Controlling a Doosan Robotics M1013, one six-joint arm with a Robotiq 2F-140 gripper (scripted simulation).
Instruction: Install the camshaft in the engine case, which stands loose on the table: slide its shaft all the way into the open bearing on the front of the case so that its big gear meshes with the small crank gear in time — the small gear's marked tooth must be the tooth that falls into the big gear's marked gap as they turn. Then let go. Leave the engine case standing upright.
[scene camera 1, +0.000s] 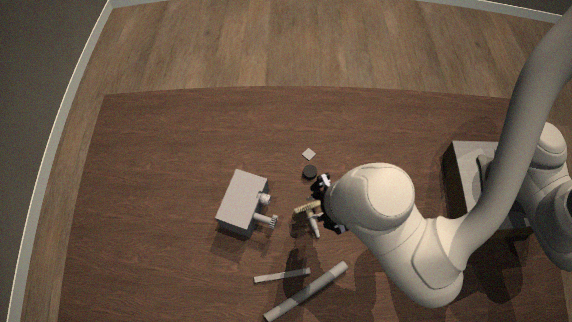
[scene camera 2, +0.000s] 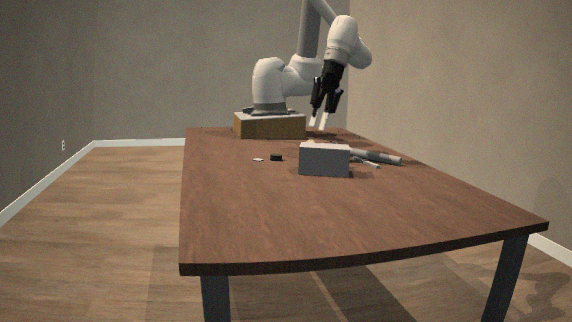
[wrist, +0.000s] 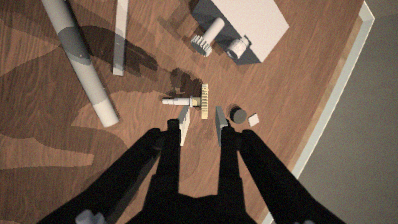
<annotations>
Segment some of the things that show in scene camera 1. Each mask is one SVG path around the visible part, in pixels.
A grey engine case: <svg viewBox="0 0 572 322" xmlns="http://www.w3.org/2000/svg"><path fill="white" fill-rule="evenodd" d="M236 169L215 219L222 228L250 238L257 221L270 224L269 229L274 230L278 216L273 215L270 218L260 214L263 205L269 206L272 198L271 195L268 195L269 186L267 178Z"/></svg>
</annotations>
